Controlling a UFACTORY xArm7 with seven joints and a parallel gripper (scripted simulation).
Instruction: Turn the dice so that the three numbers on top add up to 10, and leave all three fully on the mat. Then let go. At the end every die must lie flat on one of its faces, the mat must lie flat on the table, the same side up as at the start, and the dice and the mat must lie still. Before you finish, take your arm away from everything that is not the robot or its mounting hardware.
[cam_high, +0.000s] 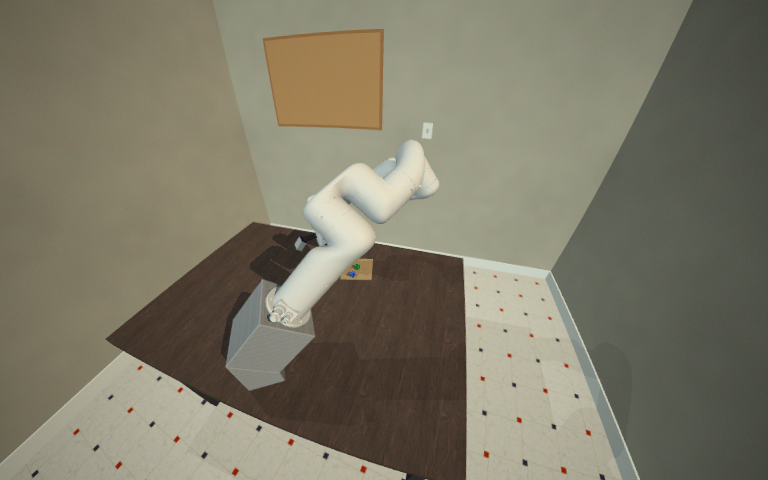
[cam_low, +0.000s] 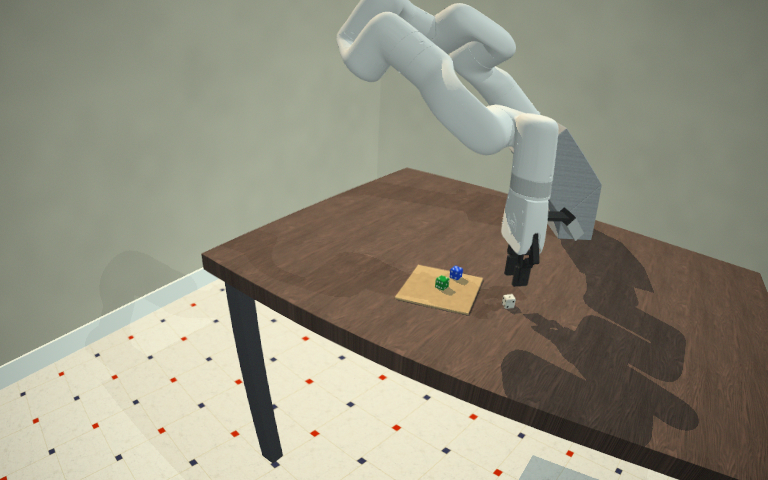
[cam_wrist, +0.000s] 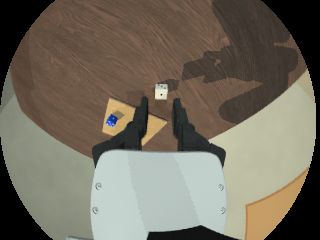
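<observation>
Now: hand 7 cm above the white die. From my hand the other things lie so: green die 14 cm to the right, 6 cm below; then tan mat 14 cm to the right, 7 cm below; then blue die 13 cm to the right, 6 cm below, 5 cm behind.
</observation>
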